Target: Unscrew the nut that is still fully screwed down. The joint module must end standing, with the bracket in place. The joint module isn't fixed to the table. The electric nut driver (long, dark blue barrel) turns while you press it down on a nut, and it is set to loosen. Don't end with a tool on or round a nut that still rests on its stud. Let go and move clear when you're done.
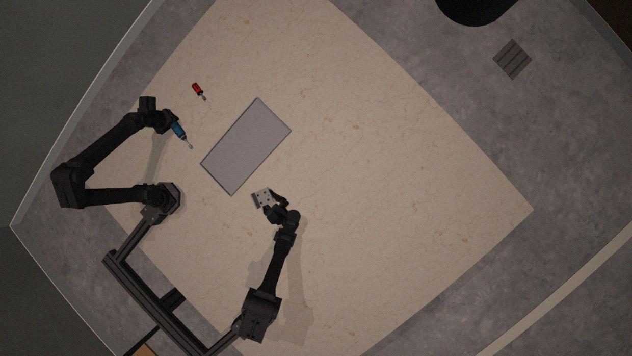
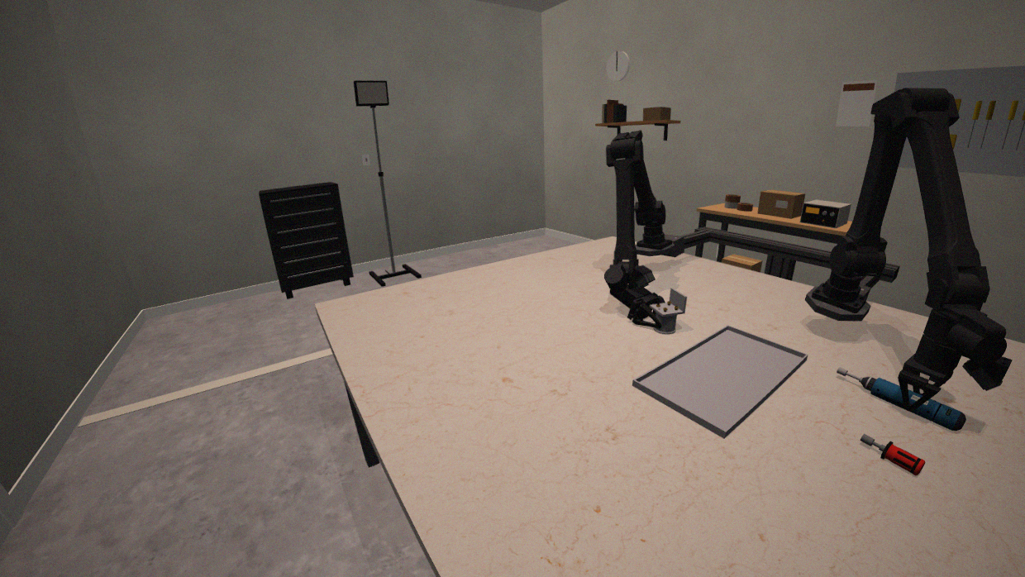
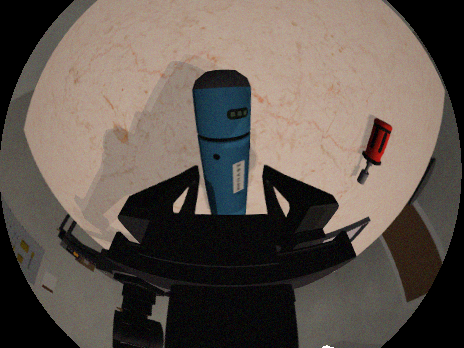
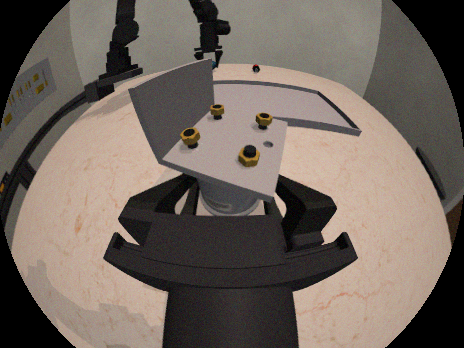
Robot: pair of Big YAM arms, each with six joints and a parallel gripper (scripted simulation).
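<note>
My right hand is 10 mm below the joint module. Also, from my right hand: flat grey tray 50 mm ahead, 240 mm to the left, 20 mm below; then red-handled screwdriver 50 mm ahead, 580 mm to the left, 10 mm below; then grey bracket 50 mm above.
</note>
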